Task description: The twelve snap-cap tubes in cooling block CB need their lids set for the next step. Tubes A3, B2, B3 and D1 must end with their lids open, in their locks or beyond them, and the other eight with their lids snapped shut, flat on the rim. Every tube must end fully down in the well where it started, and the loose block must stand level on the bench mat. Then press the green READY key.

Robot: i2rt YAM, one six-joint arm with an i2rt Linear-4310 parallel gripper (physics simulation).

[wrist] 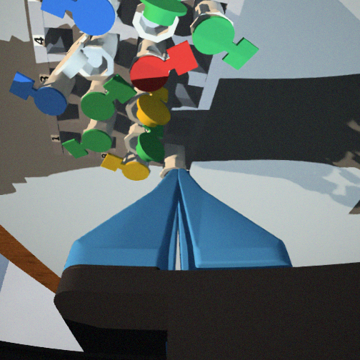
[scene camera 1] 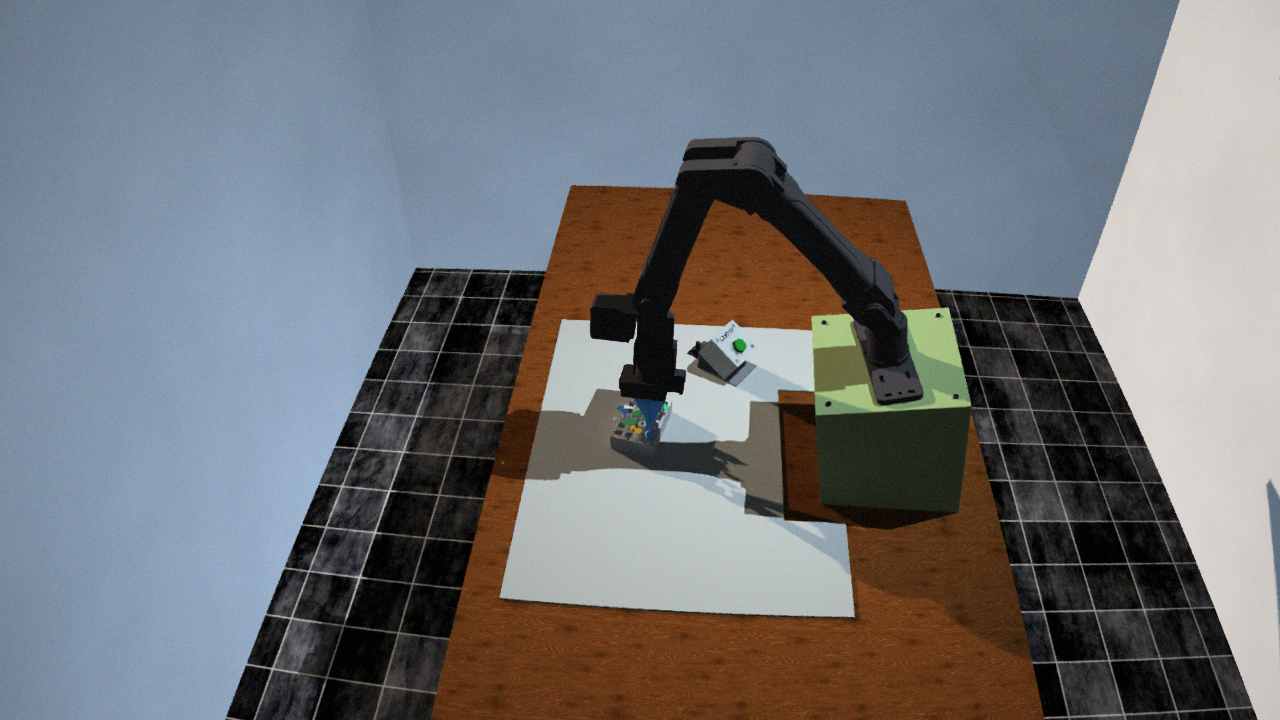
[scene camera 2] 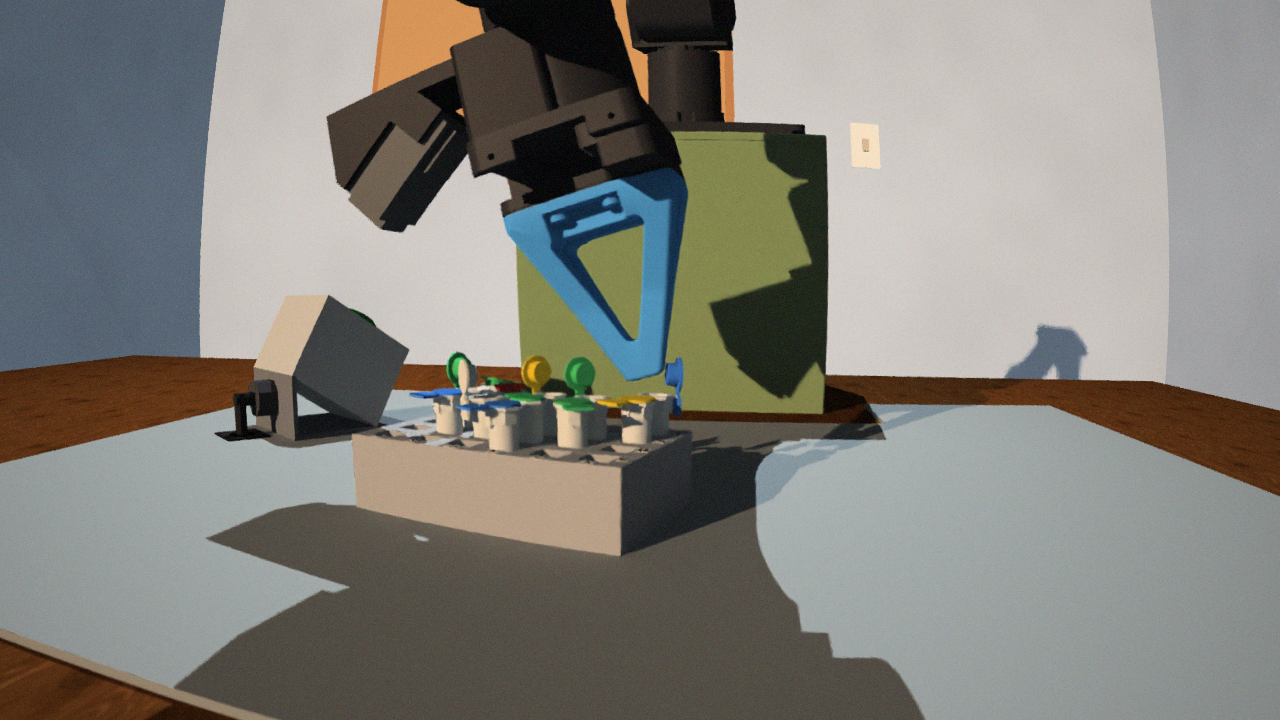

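Seen in the pictures: gripper, between the fingertips: [scene camera 1: 650, 429] [scene camera 2: 645, 377]; arm's base, origin of its link: [scene camera 1: 886, 357] [scene camera 2: 685, 133].
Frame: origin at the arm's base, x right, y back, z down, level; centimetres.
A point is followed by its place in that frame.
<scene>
The cooling block [scene camera 1: 625, 444] {x 1.4, y -40.7, z 20.3 cm} [scene camera 2: 487, 494] {x 7.0, y -41.7, z 20.6 cm} stands level on the mat and holds the tubes. My gripper [scene camera 2: 646, 374] {x 1.8, y -36.5, z 17.0 cm} [wrist: 177, 180] is shut and empty. Its tips are at the rim of the corner tube [wrist: 174, 157], whose blue lid [scene camera 2: 674, 376] {x 0.7, y -37.0, z 16.9 cm} stands open beside them; the fingers hide that lid in the wrist view. A yellow lid [scene camera 2: 536, 371] {x 5.9, y -37.2, z 16.8 cm} [wrist: 153, 110], a dark green lid [scene camera 2: 580, 371] {x 4.2, y -37.7, z 16.7 cm} [wrist: 151, 145], a white lid [wrist: 75, 57] and a green lid [wrist: 165, 11] stand open. Red [wrist: 150, 73], yellow [wrist: 135, 170], blue and green lids look flat on their rims. The green READY key [scene camera 1: 739, 345] {x 20.5, y -20.2, z 15.2 cm} is on a tilted box.
The grey key box [scene camera 1: 721, 354] {x 19.2, y -23.5, z 16.1 cm} [scene camera 2: 335, 362] {x 20.4, y -25.0, z 17.7 cm} stands on the pale bench mat [scene camera 1: 662, 546] {x -18.3, y -34.8, z 22.2 cm} [scene camera 2: 1029, 555] {x -11.8, y -44.8, z 22.1 cm}, behind the block in scene camera 1. The green arm pedestal [scene camera 1: 890, 456] {x -11.6, y 0.0, z 9.8 cm} [scene camera 2: 760, 268] {x -5.3, y -10.2, z 11.9 cm} stands at the right. The arm's shadow covers part of the mat.
</scene>
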